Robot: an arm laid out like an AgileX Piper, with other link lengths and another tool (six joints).
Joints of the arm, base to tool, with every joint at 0 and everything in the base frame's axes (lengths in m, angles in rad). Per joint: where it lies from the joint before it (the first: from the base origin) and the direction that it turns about. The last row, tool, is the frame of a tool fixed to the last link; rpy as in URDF.
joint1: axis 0 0 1 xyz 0 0 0.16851
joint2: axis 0 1 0 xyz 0 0 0
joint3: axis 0 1 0 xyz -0.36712 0 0.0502
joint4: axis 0.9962 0 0.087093 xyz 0.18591 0 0.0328
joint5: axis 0 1 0 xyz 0 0 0
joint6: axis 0.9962 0 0.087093 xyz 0.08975 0 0.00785
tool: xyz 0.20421 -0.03 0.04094 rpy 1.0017 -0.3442 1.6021
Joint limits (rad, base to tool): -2.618..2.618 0..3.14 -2.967..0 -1.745..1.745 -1.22..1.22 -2.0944..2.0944
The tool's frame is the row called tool.
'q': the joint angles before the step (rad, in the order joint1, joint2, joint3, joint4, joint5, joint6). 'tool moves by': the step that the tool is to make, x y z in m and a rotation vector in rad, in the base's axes. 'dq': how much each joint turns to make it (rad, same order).
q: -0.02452 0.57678 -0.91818 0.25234 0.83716 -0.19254
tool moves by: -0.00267 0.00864 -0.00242 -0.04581 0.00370 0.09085
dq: 0.11039 -0.00001 0.00001 -0.04961 0.00524 -0.00005
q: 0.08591 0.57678 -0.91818 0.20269 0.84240 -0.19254
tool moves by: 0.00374 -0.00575 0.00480 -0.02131 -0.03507 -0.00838
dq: 0.01277 -0.00569 0.02212 -0.03094 -0.05025 -0.00003
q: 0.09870 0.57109 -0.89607 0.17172 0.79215 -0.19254
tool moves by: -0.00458 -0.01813 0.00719 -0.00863 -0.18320 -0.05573
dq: -0.00238 -0.10709 0.19297 -0.04424 -0.27034 0.00000
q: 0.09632 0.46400 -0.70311 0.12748 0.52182 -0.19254
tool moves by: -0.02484 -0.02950 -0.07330 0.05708 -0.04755 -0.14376
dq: -0.09105 -0.19176 0.33412 -0.06341 -0.19826 0.11245
